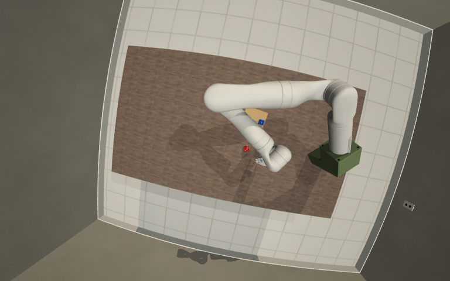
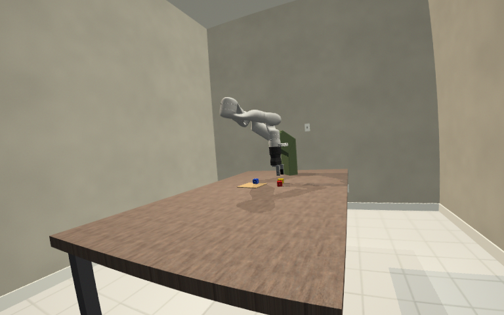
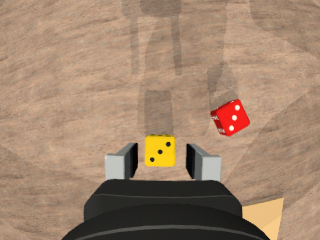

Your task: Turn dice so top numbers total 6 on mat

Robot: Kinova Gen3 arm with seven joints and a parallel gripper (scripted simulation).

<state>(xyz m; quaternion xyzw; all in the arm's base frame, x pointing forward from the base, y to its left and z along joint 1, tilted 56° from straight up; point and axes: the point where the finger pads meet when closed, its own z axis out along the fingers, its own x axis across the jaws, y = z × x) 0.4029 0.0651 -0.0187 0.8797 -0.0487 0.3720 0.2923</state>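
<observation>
Now: the yellow die 6 cm below my hand. Also, from my hand: blue die 1 cm behind, 16 cm to the right, 5 cm below; tan mat 4 cm ahead, 18 cm to the right, 7 cm below; red die 8 cm ahead, 6 cm below.
</observation>
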